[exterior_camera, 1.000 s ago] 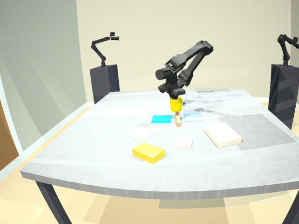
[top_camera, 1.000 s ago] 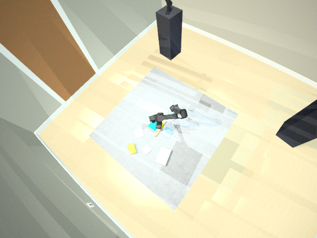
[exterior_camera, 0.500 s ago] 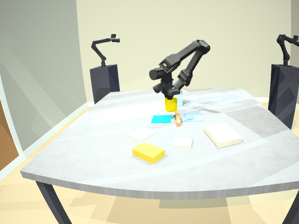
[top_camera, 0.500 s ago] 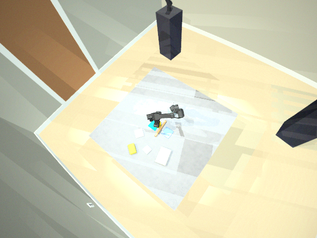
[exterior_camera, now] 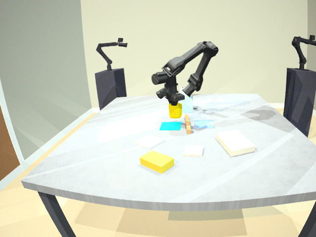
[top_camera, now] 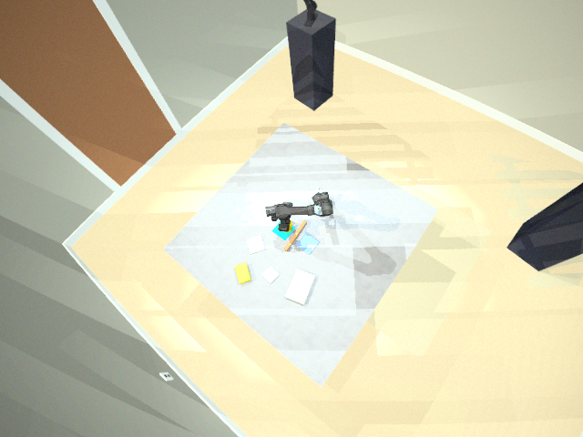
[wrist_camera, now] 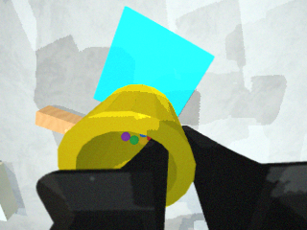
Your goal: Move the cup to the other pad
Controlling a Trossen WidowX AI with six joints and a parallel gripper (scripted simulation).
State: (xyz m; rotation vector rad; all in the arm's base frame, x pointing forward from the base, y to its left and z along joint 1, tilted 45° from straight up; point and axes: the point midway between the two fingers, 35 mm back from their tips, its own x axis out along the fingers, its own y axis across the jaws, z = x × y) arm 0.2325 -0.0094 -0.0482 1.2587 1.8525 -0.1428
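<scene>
Now: gripper tip 9 cm above the cyan pad, 3 cm short of it and 1 cm to the left of it. The rest, counted from my gripper tip: yellow cup 2 cm to the left, 2 cm ahead; white slab 33 cm to the left, 22 cm ahead, 7 cm below; wooden bar 8 cm to the left, 8 cm below, 1 cm ahead.
</scene>
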